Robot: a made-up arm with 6 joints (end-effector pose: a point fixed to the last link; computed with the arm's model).
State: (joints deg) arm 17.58 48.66 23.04 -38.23 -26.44 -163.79
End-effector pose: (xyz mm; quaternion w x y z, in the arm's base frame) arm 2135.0 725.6 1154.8 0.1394 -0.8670 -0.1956 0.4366
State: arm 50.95 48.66 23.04 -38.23 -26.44 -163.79
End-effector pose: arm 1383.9 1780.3 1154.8 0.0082 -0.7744 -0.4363 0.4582
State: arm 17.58 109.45 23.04 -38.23 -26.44 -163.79
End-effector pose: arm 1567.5 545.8 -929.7 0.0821 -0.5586 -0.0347 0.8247
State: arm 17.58 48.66 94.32 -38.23 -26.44 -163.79
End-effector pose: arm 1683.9 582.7 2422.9 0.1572 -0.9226 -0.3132 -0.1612
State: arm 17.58 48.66 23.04 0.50 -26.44 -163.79
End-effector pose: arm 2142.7 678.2 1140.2 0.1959 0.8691 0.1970 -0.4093
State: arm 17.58 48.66 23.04 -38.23 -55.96 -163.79
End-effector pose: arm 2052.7 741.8 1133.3 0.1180 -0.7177 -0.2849 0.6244
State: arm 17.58 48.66 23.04 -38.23 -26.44 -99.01
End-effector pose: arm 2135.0 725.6 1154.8 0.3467 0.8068 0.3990 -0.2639
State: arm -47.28 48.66 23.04 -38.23 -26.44 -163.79
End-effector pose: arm 1563.9 -1624.5 1154.8 0.3518 -0.8367 0.2999 0.2938
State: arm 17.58 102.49 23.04 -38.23 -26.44 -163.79
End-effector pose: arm 1736.2 599.2 -739.0 0.0902 -0.6037 -0.0545 0.7902
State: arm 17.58 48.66 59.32 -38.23 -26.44 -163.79
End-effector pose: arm 2099.4 714.3 1877.1 0.1560 -0.9404 -0.2683 0.1392
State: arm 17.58 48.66 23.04 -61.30 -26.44 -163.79
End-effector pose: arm 2138.7 747.2 1175.7 0.3340 -0.8187 -0.1841 0.4293
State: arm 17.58 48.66 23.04 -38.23 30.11 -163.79
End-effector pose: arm 2212.8 645.7 1271.1 0.1540 -0.9880 0.0058 0.0086
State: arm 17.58 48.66 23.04 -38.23 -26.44 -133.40
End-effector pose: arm 2135.0 725.6 1154.8 0.0927 0.8732 0.3032 -0.3701
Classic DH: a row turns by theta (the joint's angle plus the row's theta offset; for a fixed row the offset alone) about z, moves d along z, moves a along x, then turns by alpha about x. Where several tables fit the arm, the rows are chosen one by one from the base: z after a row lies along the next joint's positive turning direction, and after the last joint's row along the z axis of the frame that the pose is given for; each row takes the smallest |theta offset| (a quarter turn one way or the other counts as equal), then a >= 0, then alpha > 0; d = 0 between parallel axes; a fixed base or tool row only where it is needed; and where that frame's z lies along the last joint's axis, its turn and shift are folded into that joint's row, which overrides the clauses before.
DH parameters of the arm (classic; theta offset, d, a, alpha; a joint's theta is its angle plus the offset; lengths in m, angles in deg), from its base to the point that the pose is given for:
joint 1: 0 0.62 0.18 -90
joint 2: -90 0 1.27 180
joint 3: 0 0 0.27 -90
joint 4: 0 -0.99 0 90
joint 5: 0 0 0 -90
joint 6: 90 -0.17 0 90
tool (fixed): -90 0 0 0

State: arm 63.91 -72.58 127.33 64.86 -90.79 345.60
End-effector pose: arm -694.3 -1767.8 477.9 0.4796 0.8047 -0.3472 0.0442
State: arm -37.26 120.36 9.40 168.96 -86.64 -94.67
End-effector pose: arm 1035.5 -828.6 -1111.9 0.6916 -0.5653 0.4213 -0.1570
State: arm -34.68 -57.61 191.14 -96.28 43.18 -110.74
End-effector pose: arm -934.5 506.0 168.8 0.0441 -0.4089 0.5314 0.7406
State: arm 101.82 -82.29 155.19 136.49 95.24 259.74
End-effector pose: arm 188.7 -1470.8 -110.4 0.3850 0.2712 -0.8247 -0.3131
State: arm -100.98 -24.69 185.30 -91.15 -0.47 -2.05
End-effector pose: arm 233.8 1197.6 960.2 0.4296 -0.6340 -0.2755 0.5810
